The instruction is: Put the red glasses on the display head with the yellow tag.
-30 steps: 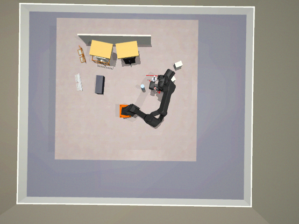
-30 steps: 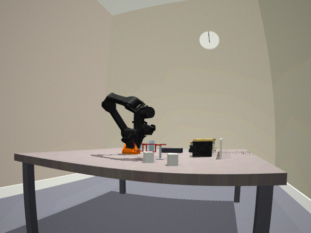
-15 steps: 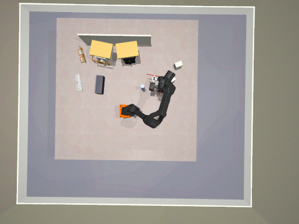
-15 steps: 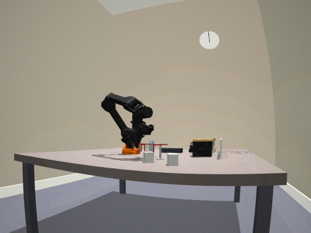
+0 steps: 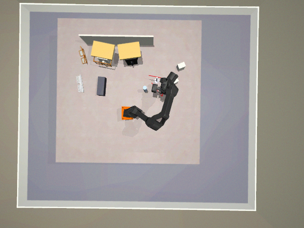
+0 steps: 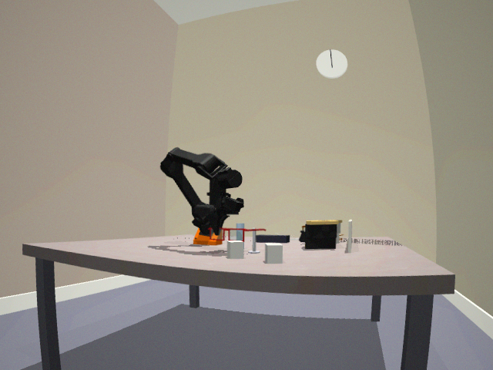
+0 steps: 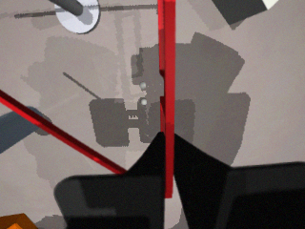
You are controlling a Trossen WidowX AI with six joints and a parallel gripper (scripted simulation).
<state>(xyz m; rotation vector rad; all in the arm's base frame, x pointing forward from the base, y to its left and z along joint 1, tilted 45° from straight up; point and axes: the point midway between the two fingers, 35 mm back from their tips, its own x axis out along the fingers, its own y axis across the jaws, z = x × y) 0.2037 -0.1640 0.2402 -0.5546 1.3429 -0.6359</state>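
The thin grey peg is 11 cm ahead of my gripper tip, 6 cm to the left of it and 4 cm below it. The rest, counted from my gripper tip: dark case 1 cm ahead, 54 cm to the left, 4 cm below; then dark display head 27 cm ahead, 30 cm to the left; then pale blue cylinder 1 cm ahead, 15 cm to the left, 1 cm below.
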